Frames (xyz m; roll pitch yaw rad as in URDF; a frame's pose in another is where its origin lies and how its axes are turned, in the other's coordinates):
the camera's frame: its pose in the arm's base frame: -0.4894 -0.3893 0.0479 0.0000 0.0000 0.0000
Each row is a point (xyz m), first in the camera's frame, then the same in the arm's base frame.
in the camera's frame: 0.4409 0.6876 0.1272
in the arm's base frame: -0.0485 0.2983 0.1751
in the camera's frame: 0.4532 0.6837 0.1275
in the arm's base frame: -0.0362 0.2944 0.1754
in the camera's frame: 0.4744 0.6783 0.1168
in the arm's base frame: -0.0150 0.2890 0.1647
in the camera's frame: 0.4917 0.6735 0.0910
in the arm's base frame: 0.0023 0.2842 0.1389
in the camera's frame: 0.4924 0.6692 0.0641
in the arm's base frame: 0.0030 0.2799 0.1120
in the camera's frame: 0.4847 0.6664 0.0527
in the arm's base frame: -0.0047 0.2771 0.1006
